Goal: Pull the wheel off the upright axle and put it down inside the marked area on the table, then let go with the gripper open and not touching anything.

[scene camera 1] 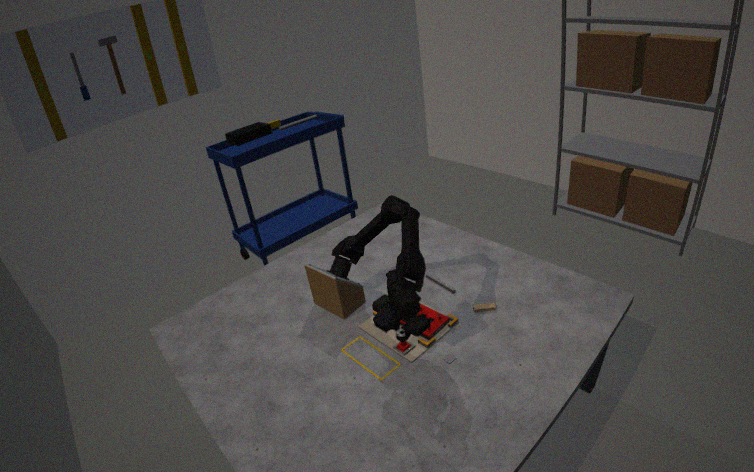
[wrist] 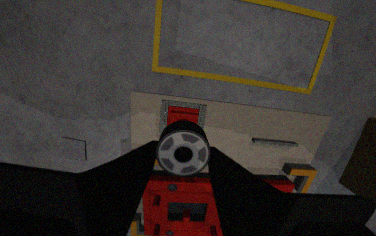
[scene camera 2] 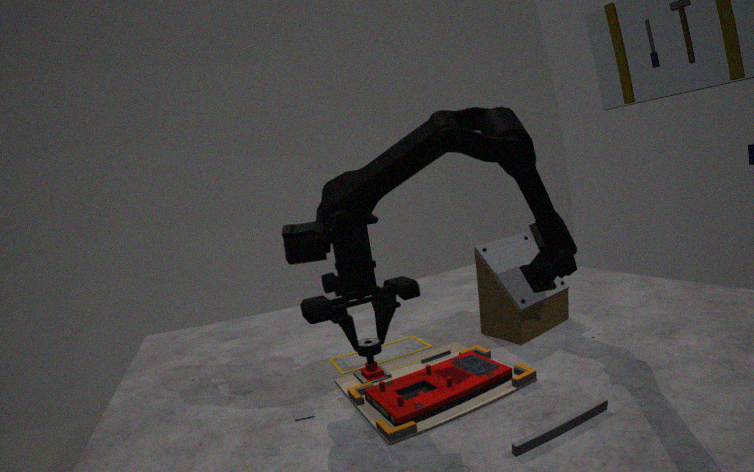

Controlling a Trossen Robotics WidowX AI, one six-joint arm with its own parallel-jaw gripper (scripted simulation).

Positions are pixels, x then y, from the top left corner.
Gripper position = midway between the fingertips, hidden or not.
Labels:
my gripper: scene camera 1 402, 334; wrist 183, 148; scene camera 2 369, 347

